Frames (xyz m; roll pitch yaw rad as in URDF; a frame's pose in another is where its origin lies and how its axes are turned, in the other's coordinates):
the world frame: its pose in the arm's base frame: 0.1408 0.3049 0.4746 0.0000 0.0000 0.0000
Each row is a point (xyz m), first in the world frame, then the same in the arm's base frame.
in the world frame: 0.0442 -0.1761 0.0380
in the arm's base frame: 0.1850 0.1288 0.5126
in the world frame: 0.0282 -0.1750 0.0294
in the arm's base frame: 0.1690 0.1299 0.5040
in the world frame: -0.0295 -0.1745 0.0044
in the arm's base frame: 0.1113 0.1304 0.4790
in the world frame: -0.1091 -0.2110 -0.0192
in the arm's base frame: 0.0317 0.0939 0.4554
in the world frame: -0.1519 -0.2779 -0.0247
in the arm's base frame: -0.0111 0.0270 0.4499
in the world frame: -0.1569 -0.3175 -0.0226
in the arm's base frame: -0.0161 -0.0126 0.4520
